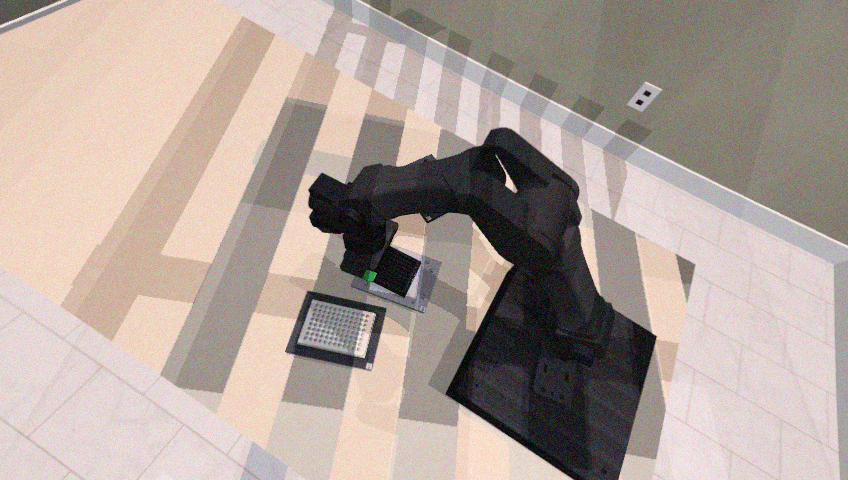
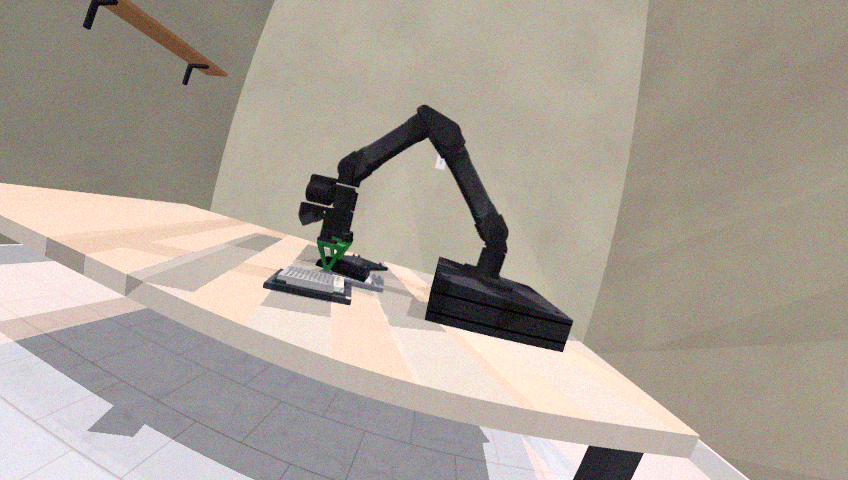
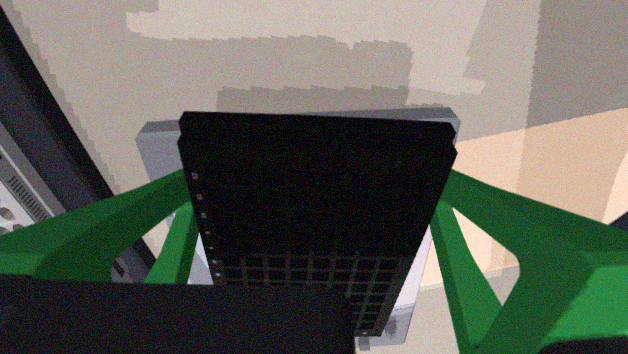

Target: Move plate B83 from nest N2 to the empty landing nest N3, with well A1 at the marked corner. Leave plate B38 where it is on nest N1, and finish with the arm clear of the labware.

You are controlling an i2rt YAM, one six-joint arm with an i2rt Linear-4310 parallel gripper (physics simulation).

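Observation:
The black well plate B83 (image 1: 398, 271) (image 2: 354, 267) (image 3: 316, 154) lies on the grey nest N2 (image 1: 430, 286) (image 3: 155, 145). My gripper (image 1: 385, 262) (image 2: 331, 259) (image 3: 314, 177) is down over it, with the green fingers against its two long sides, shut on it. I cannot tell whether the plate has left the nest. The white well plate B38 (image 1: 335, 327) (image 2: 307, 276) (image 3: 8, 206) sits on the black nest N1 (image 1: 331, 356) just to the left. I see no empty nest N3; the arm hides part of the table behind the plates.
The arm's black base block (image 1: 534, 388) (image 2: 493, 304) stands to the right of the nests. The table's curved front edge (image 2: 354, 382) runs close in front of nest N1. A wall shelf (image 2: 164, 38) hangs far off at the upper left.

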